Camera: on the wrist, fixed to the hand. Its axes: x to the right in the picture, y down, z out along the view.
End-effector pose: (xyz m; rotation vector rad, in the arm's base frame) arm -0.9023 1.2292 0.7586 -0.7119 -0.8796 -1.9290
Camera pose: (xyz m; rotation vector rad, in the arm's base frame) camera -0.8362 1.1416 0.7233 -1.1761 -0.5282 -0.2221
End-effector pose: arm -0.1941 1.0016 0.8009 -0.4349 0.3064 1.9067
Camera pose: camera -0.2510 0.9265 0.7344 -0.6454 -0.5993 -2.7311
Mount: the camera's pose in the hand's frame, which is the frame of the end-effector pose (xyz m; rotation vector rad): -0.0149 0.0799 -0.0818 0.3200 -0.4990 1.5628
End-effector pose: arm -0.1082 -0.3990 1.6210 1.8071 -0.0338 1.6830
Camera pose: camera -0.2181 -0.4289 1.6390 -1.6866 1.2301 -1.3338
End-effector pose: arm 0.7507 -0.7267 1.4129 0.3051 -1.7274 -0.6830
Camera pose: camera 0.8446 -0.6782 1.4591 -1.0245 -1.9098 0.7235
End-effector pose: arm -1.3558 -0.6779 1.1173 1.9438 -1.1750 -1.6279
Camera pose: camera -1.3093 -0.7337 1.2068 0.1828 -2.2883 -0.9386
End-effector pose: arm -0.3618 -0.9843 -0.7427 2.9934 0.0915 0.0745
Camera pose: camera -0.3765 -1.0524 -0.6508 -2.0812 2.0164 0.4658
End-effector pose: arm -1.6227 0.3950 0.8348 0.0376 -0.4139 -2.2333
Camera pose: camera -1.5399 0.3360 0.7804 -0.5078 -0.7155 -0.5988
